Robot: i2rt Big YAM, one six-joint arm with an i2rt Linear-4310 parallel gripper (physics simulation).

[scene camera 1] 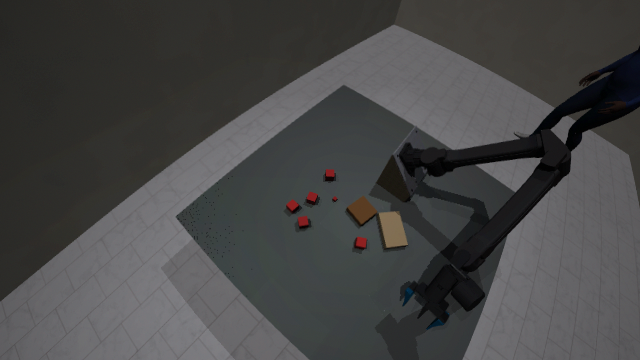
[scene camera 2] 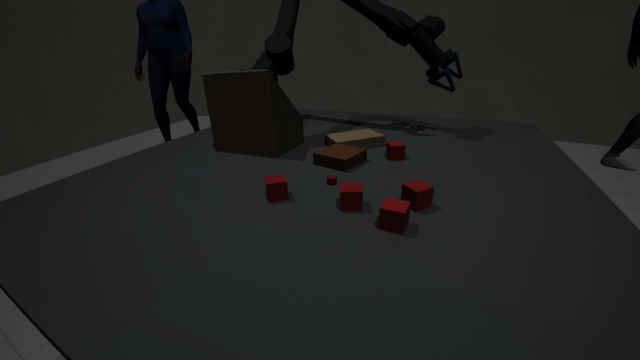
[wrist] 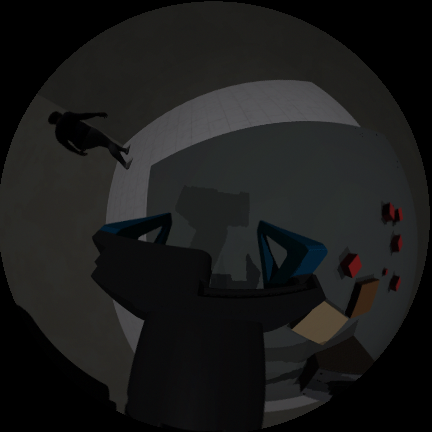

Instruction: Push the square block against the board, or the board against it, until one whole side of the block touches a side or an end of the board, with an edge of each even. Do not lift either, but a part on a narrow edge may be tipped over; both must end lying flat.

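Places are measured from the arm's base along level axes (x right, y ahead, z up), in centimetres.
Pixels of known places: gripper, fingertip midpoint: [scene camera 1: 414,316] [scene camera 2: 457,84] [wrist: 214,221]; arm's base at its link origin: [scene camera 1: 407,158] [scene camera 2: 258,88].
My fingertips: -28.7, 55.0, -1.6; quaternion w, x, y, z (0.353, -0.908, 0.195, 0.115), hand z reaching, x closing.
Note:
Ahead of a thing's pixels: the offset from my fingertips to its top centre, as dx, dy, dz.
The square block @(+33.6, -29.4, -14.0) [scene camera 1: 362,210] [scene camera 2: 340,156] [wrist: 365,297] is brown and lies flat near the middle of the table. The board @(+17.8, -29.6, -14.0) [scene camera 1: 393,230] [scene camera 2: 356,138] [wrist: 321,322] is pale tan, oblong, and lies flat beside it. In scene camera 1, the block's right corner is very close to the board's upper left corner. Their facing sides stand at an angle, with a wedge-shaped gap; I cannot tell whether the corners touch. My gripper [scene camera 1: 416,316] [scene camera 2: 457,83] [wrist: 214,221] is open and empty, with blue fingers, raised above the table and well away from both parts.
A red cube @(+26.6, -16.0, -13.1) [scene camera 1: 361,243] [scene camera 2: 395,150] [wrist: 351,265] lies close to the board. Several more red cubes and a tiny one @(+47.0, -27.3, -15.5) [scene camera 1: 335,199] [scene camera 2: 331,180] lie beyond the block. The arm's slanted base mount [scene camera 1: 393,180] [scene camera 2: 242,115] stands near both parts.

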